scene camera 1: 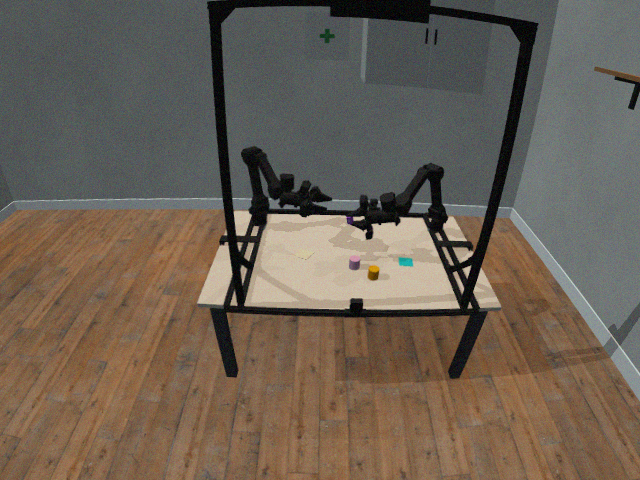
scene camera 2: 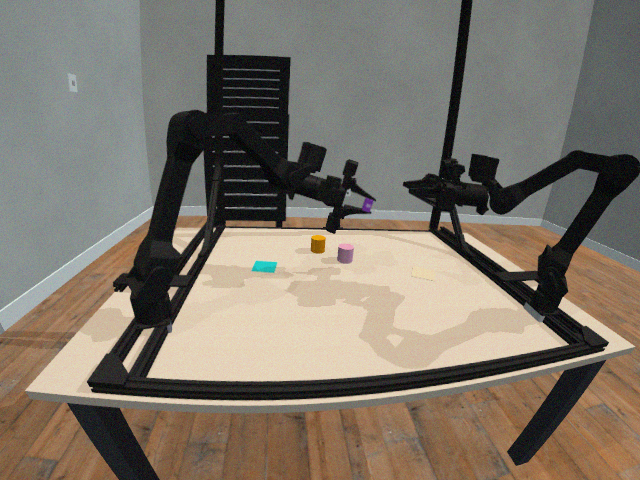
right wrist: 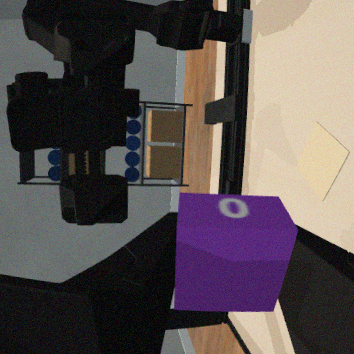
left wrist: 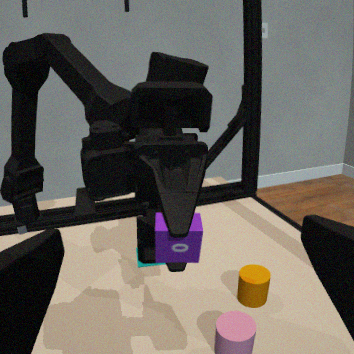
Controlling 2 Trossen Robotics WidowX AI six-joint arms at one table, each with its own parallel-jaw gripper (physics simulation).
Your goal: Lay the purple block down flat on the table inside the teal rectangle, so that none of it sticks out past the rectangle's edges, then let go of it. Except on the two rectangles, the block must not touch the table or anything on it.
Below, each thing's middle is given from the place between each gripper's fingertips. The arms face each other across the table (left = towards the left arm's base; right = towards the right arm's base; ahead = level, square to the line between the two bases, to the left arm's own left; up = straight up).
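Labels:
So you can picture it from my right hand: the orange cylinder (left wrist: 253,280) is 170 mm below that hand, 140 mm behind it and 120 mm to the right of it, and the purple block (right wrist: 232,251) is 10 mm to the right of it. By its middle, the orange cylinder is nearer to my right hand than to my left hand.
As for my left hand, it's 60 mm above the purple block, 90 mm to the left of it and 20 mm past it. The orange cylinder, counted from my left hand, is 230 mm below, 160 mm behind and 190 mm to the right.

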